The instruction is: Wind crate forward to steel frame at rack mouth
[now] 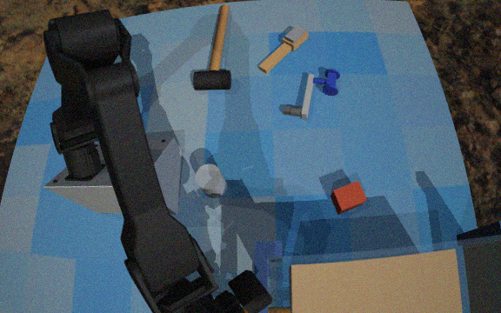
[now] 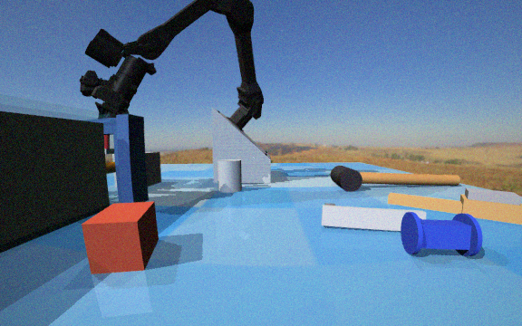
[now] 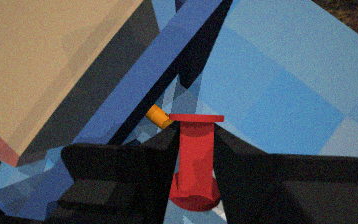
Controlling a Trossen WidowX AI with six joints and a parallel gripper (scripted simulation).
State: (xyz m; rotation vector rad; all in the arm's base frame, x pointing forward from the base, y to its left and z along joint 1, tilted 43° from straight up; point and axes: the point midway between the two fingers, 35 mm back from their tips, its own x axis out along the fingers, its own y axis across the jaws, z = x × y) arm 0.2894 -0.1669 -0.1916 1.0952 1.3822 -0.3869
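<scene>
Now: gripper tip 5 cm short of the frame, 3 cm to the right of it and 2 cm above it. Also, from my gripper tip: crank with blue grip (16 cm ahead, 54 cm to the left, 12 cm below); red grip (1 cm behind, 2 cm to the left, 1 cm above); winch (13 cm behind, 1 cm to the left, 10 cm below).
</scene>
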